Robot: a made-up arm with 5 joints.
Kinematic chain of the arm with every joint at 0, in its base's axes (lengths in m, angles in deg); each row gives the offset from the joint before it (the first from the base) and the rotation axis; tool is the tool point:
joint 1: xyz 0 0 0.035 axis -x
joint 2: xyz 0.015 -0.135 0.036 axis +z
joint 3: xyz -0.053 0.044 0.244 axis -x
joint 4: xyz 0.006 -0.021 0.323 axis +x
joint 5: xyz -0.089 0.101 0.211 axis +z
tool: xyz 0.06 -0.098 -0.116
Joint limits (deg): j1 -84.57..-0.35 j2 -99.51..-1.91 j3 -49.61..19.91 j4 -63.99..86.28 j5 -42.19..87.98
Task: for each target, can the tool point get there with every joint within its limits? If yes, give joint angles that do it. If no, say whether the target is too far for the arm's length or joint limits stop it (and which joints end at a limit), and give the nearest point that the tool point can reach.
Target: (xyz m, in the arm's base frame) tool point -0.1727 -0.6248 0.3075
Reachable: yes | joints -51.65 -32.96 -23.13 -11.59 -31.62
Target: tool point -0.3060 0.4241 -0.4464
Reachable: no: joint limits stop it (at a limit: joint 1, joint 3, joint 4) | nearest point -0.2107 -0.4272 -0.2748 | short by 0.874 m
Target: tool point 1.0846 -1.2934 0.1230
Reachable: no: too far | nearest point 0.3006 -0.7118 0.0834 | short by 0.977 m
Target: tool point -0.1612 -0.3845 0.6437
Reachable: yes | joints -21.77 -83.49 -24.26 53.69 70.58
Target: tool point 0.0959 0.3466 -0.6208
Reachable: no: joint limits stop it (at a limit: joint 1, joint 2, joint 3, joint 4) | nearest point -0.0834 -0.4394 -0.3359 | short by 0.855 m
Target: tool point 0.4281 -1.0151 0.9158
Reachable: no: too far | nearest point 0.2199 -0.5842 0.5419 | short by 0.607 m
